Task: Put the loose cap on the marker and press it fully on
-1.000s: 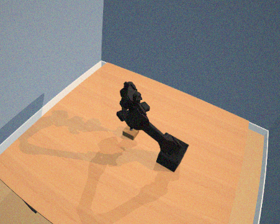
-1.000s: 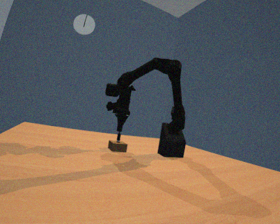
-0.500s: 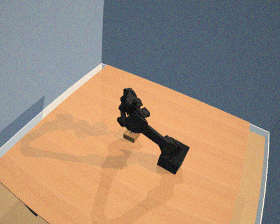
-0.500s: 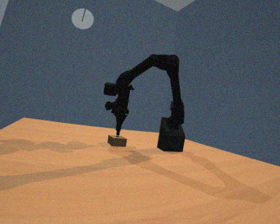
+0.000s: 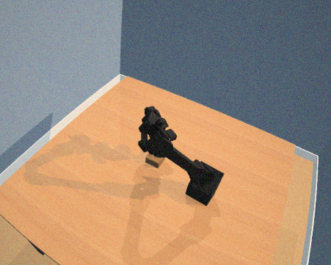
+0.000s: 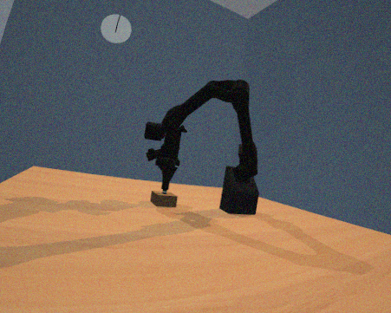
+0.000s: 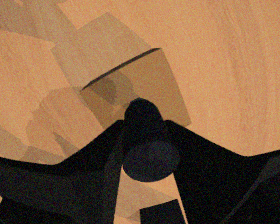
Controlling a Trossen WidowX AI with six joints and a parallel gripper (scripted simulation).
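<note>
The marker cap is 1 cm above my gripper tip. Round my gripper tip: holder block: 5 cm below.
</note>
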